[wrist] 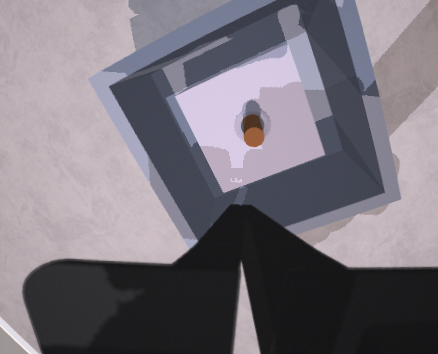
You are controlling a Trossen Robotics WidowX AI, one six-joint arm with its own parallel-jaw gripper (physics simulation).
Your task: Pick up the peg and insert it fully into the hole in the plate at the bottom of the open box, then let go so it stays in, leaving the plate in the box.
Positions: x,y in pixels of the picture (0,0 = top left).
my gripper: 239,215
blue-grey box: 357,173
pale plate: 268,85
